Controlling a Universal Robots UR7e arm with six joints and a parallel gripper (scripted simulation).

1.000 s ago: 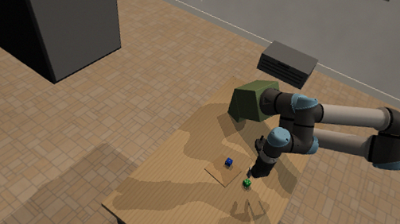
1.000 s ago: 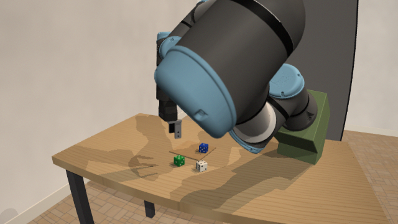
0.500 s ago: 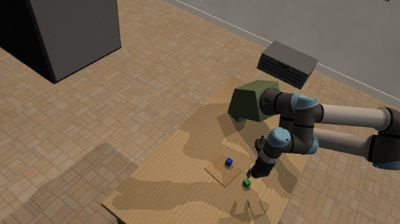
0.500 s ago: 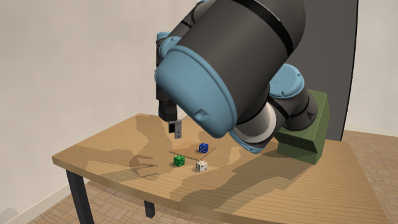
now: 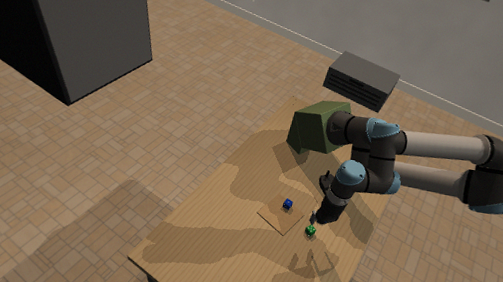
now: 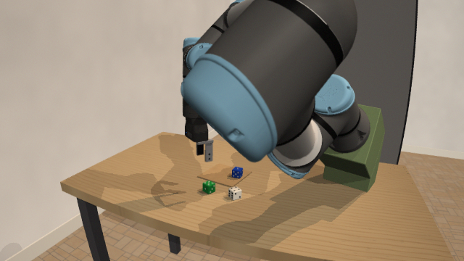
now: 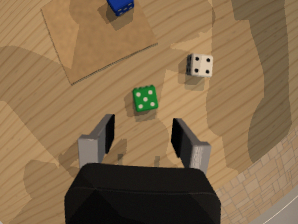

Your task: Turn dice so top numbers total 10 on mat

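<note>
Right now my hand is 120 mm above the green die, 10 mm to the left of it and 10 mm past it. From my hand the other things lie so: tan mat: 140 mm to the right, 130 mm below, 10 mm ahead; blue die: 150 mm to the right, 110 mm below, 30 mm behind; white die: 120 mm below, 100 mm behind, 20 mm to the right.
</note>
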